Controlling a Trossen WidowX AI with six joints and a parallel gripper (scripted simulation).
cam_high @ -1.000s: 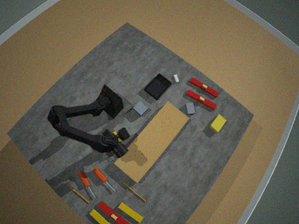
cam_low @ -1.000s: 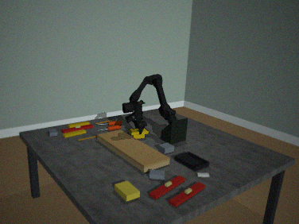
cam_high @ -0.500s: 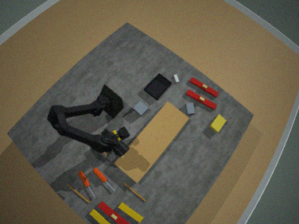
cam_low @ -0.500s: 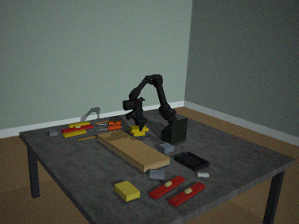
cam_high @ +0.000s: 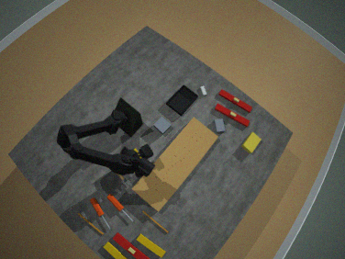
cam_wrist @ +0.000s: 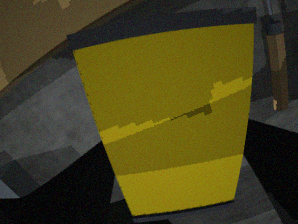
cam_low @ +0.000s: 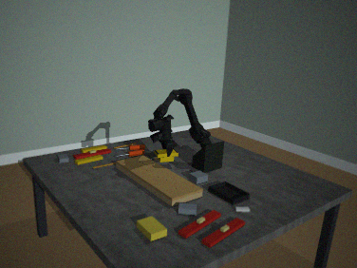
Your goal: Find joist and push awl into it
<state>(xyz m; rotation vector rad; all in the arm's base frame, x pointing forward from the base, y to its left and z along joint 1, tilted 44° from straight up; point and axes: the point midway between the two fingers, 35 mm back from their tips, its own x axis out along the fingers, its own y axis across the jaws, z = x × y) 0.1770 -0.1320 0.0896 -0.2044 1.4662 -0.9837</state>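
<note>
My gripper tip is now 1 cm past the awl, 11 cm to the left of it and 6 cm above it. Also, from my gripper tip: black tray (2 cm ahead, 45 cm to the left, 6 cm below); then small white piece (10 cm ahead, 59 cm to the left, 7 cm below); then yellow stud finder (1 cm behind, 1 cm to the left, 2 cm below).
</note>
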